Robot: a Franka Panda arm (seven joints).
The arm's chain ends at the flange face. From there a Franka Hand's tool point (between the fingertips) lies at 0.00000 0.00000 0.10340 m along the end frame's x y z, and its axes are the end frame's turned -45 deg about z.
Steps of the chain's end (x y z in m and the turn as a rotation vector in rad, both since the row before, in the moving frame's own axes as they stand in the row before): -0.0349, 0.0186, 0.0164, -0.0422, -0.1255, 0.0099; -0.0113, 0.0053, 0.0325, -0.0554, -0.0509, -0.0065; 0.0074, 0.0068, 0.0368, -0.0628, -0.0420, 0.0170; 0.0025, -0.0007, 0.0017, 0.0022, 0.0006, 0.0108; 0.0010, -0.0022, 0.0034, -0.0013, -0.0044, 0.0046; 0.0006, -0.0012, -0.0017, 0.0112, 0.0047, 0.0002; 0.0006, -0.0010, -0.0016, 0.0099, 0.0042, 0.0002; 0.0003, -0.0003, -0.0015, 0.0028, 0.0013, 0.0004; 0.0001, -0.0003, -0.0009, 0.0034, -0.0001, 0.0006
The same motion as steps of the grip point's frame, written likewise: -0.0500, -0.0177, 0.0155, 0.0589, -0.1186, 0.0099; -0.0195, -0.0039, 0.0322, -0.0032, -0.0752, -0.0065; -0.0072, 0.0115, 0.0365, -0.0147, -0.0741, 0.0170; 0.0025, 0.0012, 0.0017, 0.0011, 0.0020, 0.0108; 0.0018, -0.0011, 0.0034, 0.0022, -0.0040, 0.0046; 0.0024, -0.0009, -0.0017, 0.0046, 0.0112, 0.0002; 0.0022, -0.0007, -0.0016, 0.0040, 0.0100, 0.0002; 0.0007, -0.0001, -0.0015, 0.0011, 0.0029, 0.0004; 0.0005, -0.0004, -0.0009, 0.0025, 0.0023, 0.0006
